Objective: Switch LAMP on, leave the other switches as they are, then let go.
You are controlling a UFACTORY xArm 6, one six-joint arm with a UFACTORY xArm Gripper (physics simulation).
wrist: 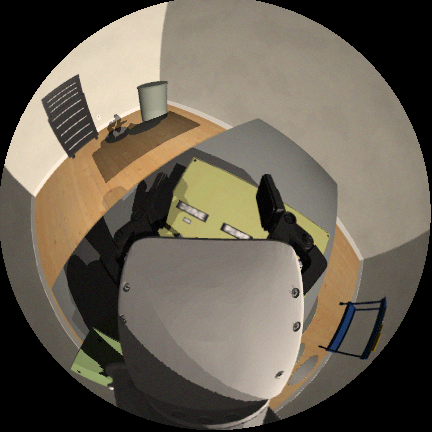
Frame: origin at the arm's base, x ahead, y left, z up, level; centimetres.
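Seen in the pictures: gripper, between the fingertips: (213, 182).
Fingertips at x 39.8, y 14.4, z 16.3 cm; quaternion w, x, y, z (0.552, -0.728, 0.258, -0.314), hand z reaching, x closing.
Pixels of each thing's top centre, then the offset from my fingertips to it. "pt": a spot on its surface instead. Level surfaces: height alone.
- left label, centre of its top: (191, 209) dy +5.7, dx +2.8, dz -19.1 cm
- right label, centre of its top: (236, 232) dy -5.7, dx +6.7, dz -19.1 cm
- small pale tag, a spot on its surface: (187, 220) pt dy +4.7, dx +0.5, dz -20.2 cm
- grey table, height of its surface: dz -30.1 cm
The yellow-green switch panel (225, 187) lies tilted across the middle of the wrist view. Two blurred white-lettered labels show on it; the left label (192, 211) looks like DRIVE, and the right label (236, 231) is partly covered by the gripper housing. A small pale tag (187, 220) sits below the left label. My gripper (213, 182) is open and empty, its dark fingers apart on either side of the panel's upper part. The LAMP label and its switch cannot be made out; the lower part of the panel is hidden behind the housing.
The panel stands on a grey table (295, 160). A light green board (92, 364) shows at the lower left, beside the arm. Farther off are a grey-green bin (153, 101), a dark slatted rack (82, 117), a brown rug (145, 150) and a blue-framed object (343, 327) at the right.
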